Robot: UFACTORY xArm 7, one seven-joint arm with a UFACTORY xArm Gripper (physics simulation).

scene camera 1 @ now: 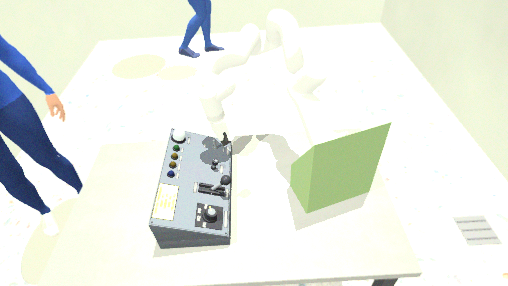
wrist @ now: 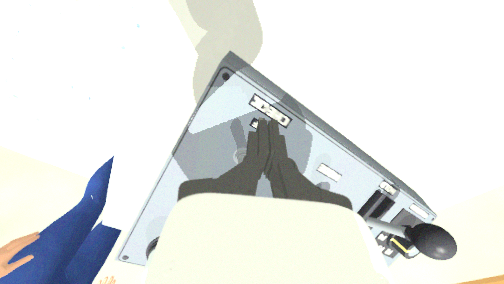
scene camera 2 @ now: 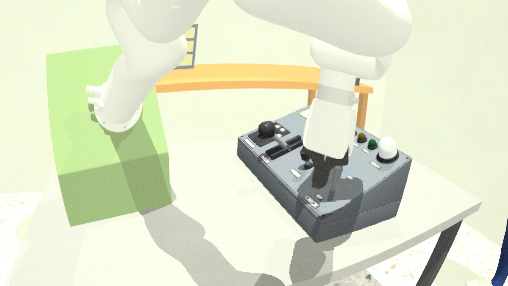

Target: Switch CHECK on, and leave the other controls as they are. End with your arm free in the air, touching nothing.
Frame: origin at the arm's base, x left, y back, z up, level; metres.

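Seen in the pictures: gripper, between the fingertips: (scene camera 1: 225, 143) (wrist: 264, 130) (scene camera 2: 318, 187); arm's base, origin of its link: (scene camera 1: 326, 149) (scene camera 2: 117, 105).
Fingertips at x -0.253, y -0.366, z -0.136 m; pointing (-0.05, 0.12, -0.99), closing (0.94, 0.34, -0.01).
Note:
Offsets run from my fingertips to a thing's middle. "pt": to the spot under its first point.
The grey control console {dx +0.172, dy -0.133, dz -0.020 m} (scene camera 1: 192, 172) (scene camera 2: 382, 192) (wrist: 150, 200) stands on the table. The CHECK label {dx +0.007, dy +0.004, dz -0.037 m} (scene camera 2: 311, 201) (wrist: 270, 110) is at its near corner in the scene camera 2 view; its print is blurred. The CHECK switch's grey lever {pt dx -0.017, dy -0.029, dz -0.023 m} (wrist: 237, 132) leans toward the label side in the wrist view, just left of the fingers. My gripper (scene camera 1: 225, 136) (scene camera 2: 320, 186) (wrist: 264, 130) is shut and empty, pointing down low over the panel at this switch. Whether a finger touches the lever or panel cannot be told. The fingers and their shadow partly hide the switch in the scene views.
A small toggle {dx +0.120, dy -0.060, dz +0.000 m} (scene camera 1: 215, 163) is beside CHECK. Further along are a black ball-ended lever (scene camera 1: 225, 180) (scene camera 2: 266, 129) (wrist: 434, 241) and a rotary knob {dx +0.359, dy -0.083, dz +0.016 m} (scene camera 1: 211, 214). A white dome lamp {pt dx -0.005, dy -0.192, dz +0.084 m} (scene camera 1: 178, 135) (scene camera 2: 387, 148) and small coloured lamps line the other side. A green block (scene camera 1: 340, 170) (scene camera 2: 115, 185) is nearby.

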